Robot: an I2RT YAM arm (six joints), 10 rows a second.
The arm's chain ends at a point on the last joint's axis. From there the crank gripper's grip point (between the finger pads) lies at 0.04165 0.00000 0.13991 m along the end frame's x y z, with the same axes.
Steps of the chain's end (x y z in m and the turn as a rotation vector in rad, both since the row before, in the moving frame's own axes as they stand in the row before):
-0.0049, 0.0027, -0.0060, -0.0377, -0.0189, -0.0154
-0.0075, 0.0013, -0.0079, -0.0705, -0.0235, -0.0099
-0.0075, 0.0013, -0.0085, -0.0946, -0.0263, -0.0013
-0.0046, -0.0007, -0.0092, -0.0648, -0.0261, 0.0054
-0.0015, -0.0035, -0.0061, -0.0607, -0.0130, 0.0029
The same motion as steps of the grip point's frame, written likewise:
-0.0075, 0.0074, -0.0053, -0.0377, -0.0189, -0.0154
-0.0107, 0.0108, -0.0073, -0.0705, -0.0235, -0.0099
-0.0112, 0.0145, -0.0081, -0.0946, -0.0263, -0.0013
-0.0083, 0.0086, -0.0085, -0.0648, -0.0261, 0.0054
-0.0033, 0.0051, -0.0058, -0.0607, -0.0130, 0.0029

